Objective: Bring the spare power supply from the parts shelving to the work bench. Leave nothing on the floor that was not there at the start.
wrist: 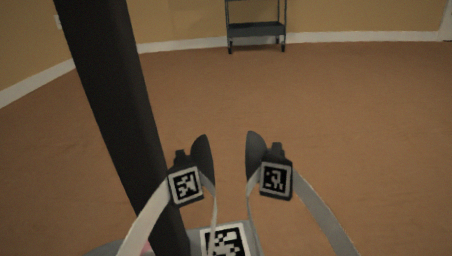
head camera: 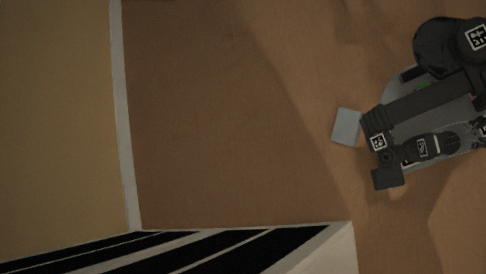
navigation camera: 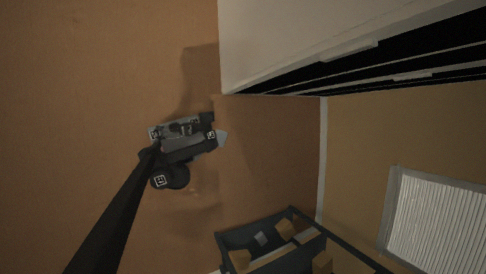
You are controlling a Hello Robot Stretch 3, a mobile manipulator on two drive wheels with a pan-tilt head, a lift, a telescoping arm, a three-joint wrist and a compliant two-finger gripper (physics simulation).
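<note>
My gripper (wrist: 228, 151) is open in the wrist view, its two fingertips apart with nothing between them. A grey box (head camera: 346, 127) (navigation camera: 222, 138) lies on the floor right beside the end of my arm and base; I cannot tell whether it is the spare power supply. The dark parts shelving (navigation camera: 300, 254) shows in part at the bottom of the navigation view. A small grey box (navigation camera: 260, 238) stands on it between cardboard boxes (navigation camera: 286, 228) (navigation camera: 240, 259). I cannot tell whether the work bench shows.
A large pale furniture piece with black slots (head camera: 352, 245) (navigation camera: 265, 35) stands close to my base. A wall with a white baseboard (head camera: 122, 125) (navigation camera: 322, 160) and a shuttered window (navigation camera: 435, 215) lie beyond. A dark wheeled cart (wrist: 256, 30) stands at the far wall. My mast (wrist: 107, 100) crosses the wrist view.
</note>
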